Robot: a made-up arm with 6 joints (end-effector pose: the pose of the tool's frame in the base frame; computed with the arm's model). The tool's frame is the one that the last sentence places. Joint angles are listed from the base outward.
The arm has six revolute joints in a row. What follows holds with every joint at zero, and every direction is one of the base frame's.
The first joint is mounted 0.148 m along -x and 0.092 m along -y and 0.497 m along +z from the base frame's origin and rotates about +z.
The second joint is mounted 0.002 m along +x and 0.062 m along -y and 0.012 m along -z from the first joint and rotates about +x.
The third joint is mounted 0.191 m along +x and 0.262 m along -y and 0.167 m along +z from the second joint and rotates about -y.
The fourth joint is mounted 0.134 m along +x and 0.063 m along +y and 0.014 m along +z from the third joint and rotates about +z.
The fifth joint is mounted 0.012 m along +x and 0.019 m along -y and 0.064 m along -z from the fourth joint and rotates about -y.
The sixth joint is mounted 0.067 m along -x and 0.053 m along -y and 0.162 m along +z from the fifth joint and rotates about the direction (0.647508, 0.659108, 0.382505).
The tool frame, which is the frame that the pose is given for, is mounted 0.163 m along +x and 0.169 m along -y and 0.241 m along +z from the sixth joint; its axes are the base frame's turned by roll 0, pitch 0 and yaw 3.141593 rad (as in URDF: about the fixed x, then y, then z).
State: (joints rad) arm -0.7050 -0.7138 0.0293 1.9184 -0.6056 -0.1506
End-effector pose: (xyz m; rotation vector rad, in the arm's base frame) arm 0.4064 -0.0958 0.7116 -1.1682 -0.6774 -1.5913
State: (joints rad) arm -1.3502 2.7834 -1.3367 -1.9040 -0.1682 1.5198
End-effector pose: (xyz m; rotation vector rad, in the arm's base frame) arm 0.0832 -0.1284 0.1710 -0.7797 2.5497 0.1238
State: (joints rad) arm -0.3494 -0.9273 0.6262 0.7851 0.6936 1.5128
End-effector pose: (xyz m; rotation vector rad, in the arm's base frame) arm 0.3232 -0.0535 0.8718 -1.0803 -0.5318 -1.7238
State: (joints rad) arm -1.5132 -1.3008 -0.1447 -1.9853 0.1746 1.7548
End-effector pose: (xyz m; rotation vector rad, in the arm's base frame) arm -0.2036 -0.2681 0.8604 -0.6445 0.3767 0.9713
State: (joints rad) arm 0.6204 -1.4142 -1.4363 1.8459 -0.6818 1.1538
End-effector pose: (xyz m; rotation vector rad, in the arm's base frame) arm 0.0125 -0.1587 0.3797 3.0716 0.0895 -0.0504
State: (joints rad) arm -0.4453 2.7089 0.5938 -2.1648 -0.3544 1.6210
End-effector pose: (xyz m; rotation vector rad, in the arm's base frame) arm 0.1523 -0.0009 0.3476 0.0013 -1.6190 -2.3187
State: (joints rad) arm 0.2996 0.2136 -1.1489 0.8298 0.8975 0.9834
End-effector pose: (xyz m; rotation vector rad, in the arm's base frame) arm 0.4565 -0.2707 0.3722 -1.0093 1.2901 -1.1560
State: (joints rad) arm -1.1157 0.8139 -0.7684 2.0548 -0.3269 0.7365
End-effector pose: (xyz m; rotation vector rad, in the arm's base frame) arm 0.0316 -0.4504 0.6521 -0.0799 0.5190 -1.3505
